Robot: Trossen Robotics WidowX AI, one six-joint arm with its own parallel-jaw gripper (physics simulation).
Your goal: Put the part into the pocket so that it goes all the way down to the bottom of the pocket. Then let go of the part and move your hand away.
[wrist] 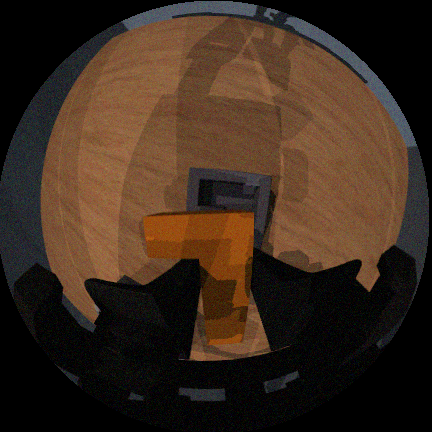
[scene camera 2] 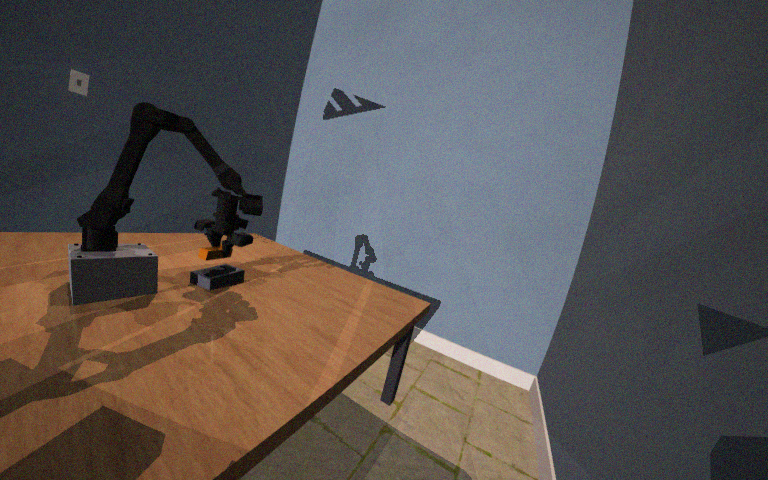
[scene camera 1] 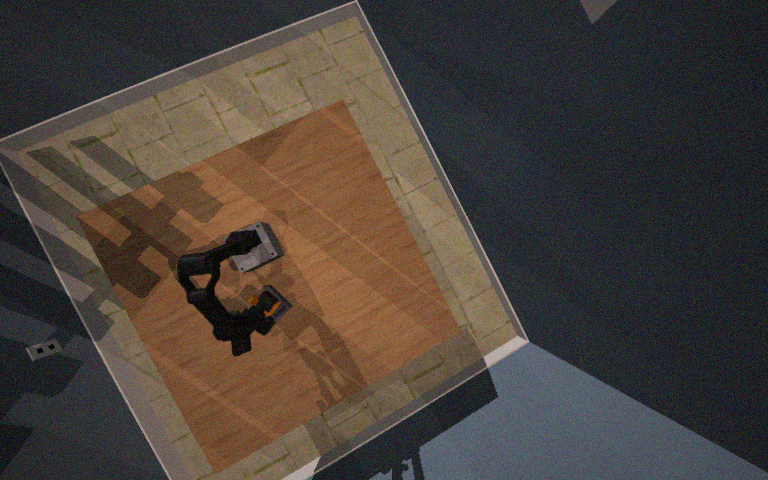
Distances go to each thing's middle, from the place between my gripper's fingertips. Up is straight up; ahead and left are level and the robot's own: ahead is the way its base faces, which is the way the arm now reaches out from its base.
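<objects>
The orange part (wrist: 222, 240) is 20 mm behind my hand and 20 mm above it, and going by their middles, it's the nearest to my hand of the things named here. The pocket block (scene camera 2: 210, 278), that's 70 mm below my hand.
</objects>
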